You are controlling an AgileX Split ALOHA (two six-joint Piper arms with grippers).
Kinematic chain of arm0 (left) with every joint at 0, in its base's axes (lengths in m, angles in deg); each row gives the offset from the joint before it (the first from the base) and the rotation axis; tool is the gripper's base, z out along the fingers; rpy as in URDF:
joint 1: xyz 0 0 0.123 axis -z
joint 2: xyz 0 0 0 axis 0.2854 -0.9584 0
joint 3: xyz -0.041 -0.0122 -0.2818 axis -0.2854 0.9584 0
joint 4: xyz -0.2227 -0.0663 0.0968 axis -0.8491 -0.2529 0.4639
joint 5: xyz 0 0 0 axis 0.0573 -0.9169 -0.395
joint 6: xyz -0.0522 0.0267 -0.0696 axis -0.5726 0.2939 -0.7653
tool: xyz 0 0 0 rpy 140.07 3.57 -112.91
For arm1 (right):
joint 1: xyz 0 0 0.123 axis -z
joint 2: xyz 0 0 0 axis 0.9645 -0.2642 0
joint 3: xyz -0.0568 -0.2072 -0.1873 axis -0.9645 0.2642 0
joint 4: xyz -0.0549 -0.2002 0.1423 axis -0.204 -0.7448 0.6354
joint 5: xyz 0 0 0 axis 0.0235 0.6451 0.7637
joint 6: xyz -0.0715 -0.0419 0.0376 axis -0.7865 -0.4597 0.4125
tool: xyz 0 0 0 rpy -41.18 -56.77 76.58
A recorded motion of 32 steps. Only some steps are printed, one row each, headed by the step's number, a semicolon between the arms.
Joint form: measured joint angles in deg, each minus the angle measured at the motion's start. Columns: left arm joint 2, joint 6, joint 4, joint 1, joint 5, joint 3; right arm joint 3, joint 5, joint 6, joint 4, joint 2, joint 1.
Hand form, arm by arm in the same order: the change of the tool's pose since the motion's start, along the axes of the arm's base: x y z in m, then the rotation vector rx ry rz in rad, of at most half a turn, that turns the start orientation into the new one. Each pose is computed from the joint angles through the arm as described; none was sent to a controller.
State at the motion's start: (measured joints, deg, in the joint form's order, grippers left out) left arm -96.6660 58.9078 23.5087 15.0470 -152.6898 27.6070; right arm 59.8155 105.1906 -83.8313 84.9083 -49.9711 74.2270
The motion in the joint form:
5: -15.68 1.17 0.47 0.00 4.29 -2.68; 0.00 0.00 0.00 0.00 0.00 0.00
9: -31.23 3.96 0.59 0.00 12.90 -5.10; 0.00 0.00 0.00 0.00 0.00 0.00
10: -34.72 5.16 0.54 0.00 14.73 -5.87; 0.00 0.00 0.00 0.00 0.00 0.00
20: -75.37 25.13 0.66 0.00 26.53 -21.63; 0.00 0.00 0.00 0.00 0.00 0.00
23: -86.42 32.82 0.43 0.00 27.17 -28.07; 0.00 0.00 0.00 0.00 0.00 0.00
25: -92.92 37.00 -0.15 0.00 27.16 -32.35; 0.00 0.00 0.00 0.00 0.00 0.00
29: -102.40 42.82 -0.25 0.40 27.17 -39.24; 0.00 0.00 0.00 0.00 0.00 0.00
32: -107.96 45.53 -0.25 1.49 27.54 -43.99; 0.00 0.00 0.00 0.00 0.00 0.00
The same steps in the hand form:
5: 0.0468 0.0021 0.0103 0.0174 0.1517 -0.0074; 0.0000 0.0000 0.0000 0.0000 0.0000 0.0000
9: 0.1031 0.0040 0.0098 0.0504 0.2297 -0.0357; 0.0000 0.0000 0.0000 0.0000 0.0000 0.0000
10: 0.1161 0.0044 0.0085 0.0636 0.2447 -0.0497; 0.0000 0.0000 0.0000 0.0000 0.0000 0.0000
20: 0.2694 0.0092 -0.0431 0.2740 0.4595 -0.3244; 0.0000 0.0000 0.0000 0.0000 0.0000 0.0000
23: 0.3103 0.0101 -0.0701 0.3386 0.5181 -0.4425; 0.0000 0.0000 0.0000 0.0000 0.0000 0.0000
25: 0.3338 0.0101 -0.0883 0.3626 0.5481 -0.5071; 0.0000 0.0000 0.0000 0.0000 0.0000 0.0000
29: 0.3679 0.0083 -0.1179 0.4091 0.5799 -0.6077; 0.0000 0.0000 0.0000 0.0000 0.0000 0.0000
32: 0.3892 0.0012 -0.1352 0.4397 0.5786 -0.6670; 0.0000 0.0000 0.0000 0.0000 0.0000 0.0000

